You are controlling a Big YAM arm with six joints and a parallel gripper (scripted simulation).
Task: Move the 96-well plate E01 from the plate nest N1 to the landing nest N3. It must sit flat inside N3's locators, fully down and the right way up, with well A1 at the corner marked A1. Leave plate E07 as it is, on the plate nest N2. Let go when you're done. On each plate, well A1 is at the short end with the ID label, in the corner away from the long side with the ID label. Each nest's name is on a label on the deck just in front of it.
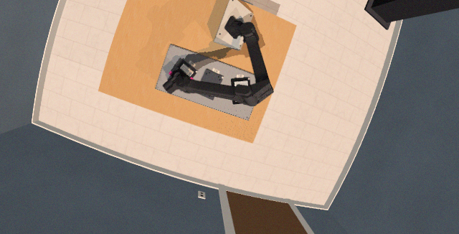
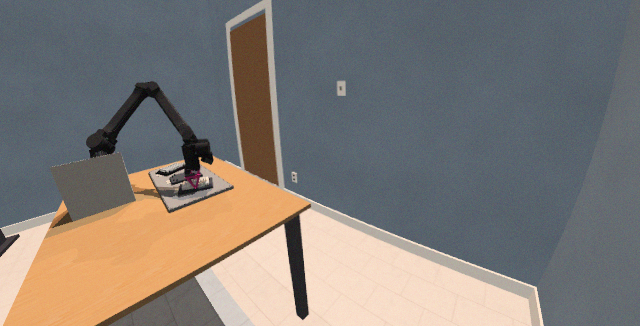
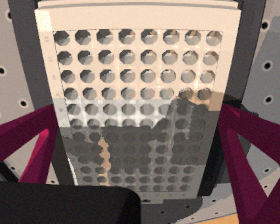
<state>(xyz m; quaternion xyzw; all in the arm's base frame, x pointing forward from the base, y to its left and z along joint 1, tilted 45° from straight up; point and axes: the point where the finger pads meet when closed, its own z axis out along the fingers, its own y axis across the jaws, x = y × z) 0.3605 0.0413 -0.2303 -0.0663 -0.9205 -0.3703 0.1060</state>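
The dark plate nest N1 lies 20 mm below my hand. The rest, counted from my hand: dark landing nest N3: 180 mm to the left, 30 mm behind, 20 mm below; then label N1: 100 mm behind, 20 mm to the left, 20 mm below.
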